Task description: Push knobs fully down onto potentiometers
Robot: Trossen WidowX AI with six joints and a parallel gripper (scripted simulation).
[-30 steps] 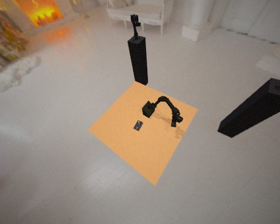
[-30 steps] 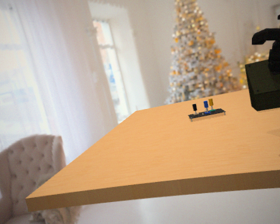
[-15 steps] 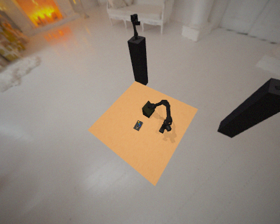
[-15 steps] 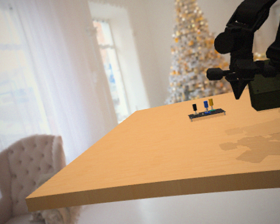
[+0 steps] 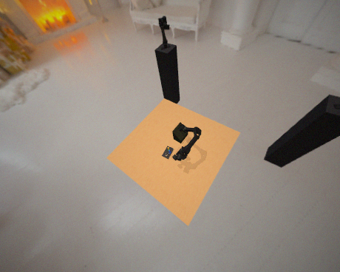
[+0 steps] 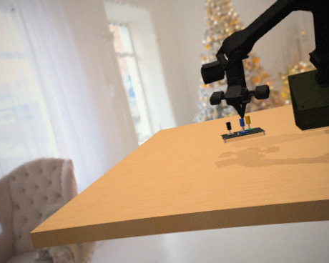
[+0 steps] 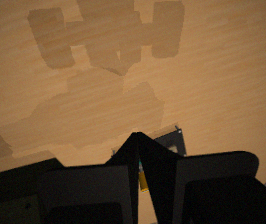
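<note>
The yellow knob is 170 mm to the right of my gripper tip, 40 mm below it and 30 mm behind it. From my gripper tip the other things lie so: black knob (160 mm to the right, 50 mm ahead, 40 mm below).
</note>
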